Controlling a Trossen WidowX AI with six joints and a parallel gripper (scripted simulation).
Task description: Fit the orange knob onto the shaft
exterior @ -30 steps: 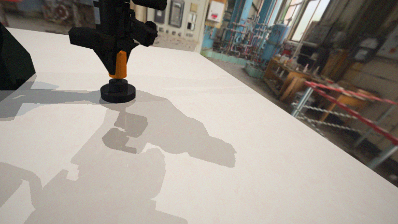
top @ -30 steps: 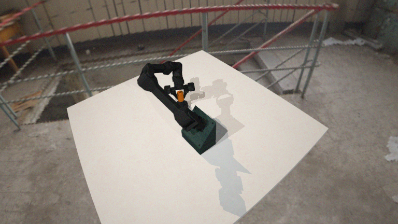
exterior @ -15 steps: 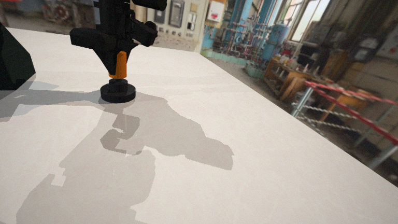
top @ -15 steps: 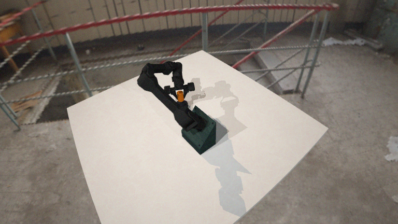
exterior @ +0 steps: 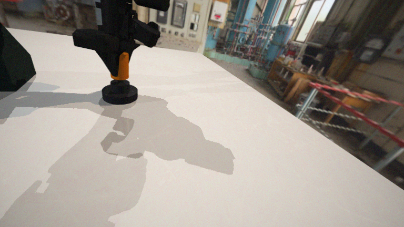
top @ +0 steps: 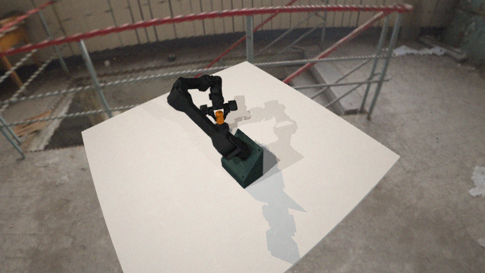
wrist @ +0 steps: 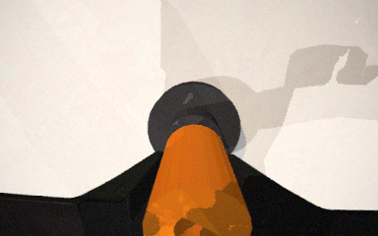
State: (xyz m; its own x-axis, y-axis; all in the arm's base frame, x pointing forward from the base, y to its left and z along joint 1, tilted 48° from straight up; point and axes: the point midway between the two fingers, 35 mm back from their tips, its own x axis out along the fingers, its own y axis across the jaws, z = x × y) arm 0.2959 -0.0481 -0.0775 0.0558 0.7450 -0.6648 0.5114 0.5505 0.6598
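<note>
Now: the dark round pedestal 40 mm below my gripper tip. From my gripper tip the other things lie so: orange knob (20 mm above).
</note>
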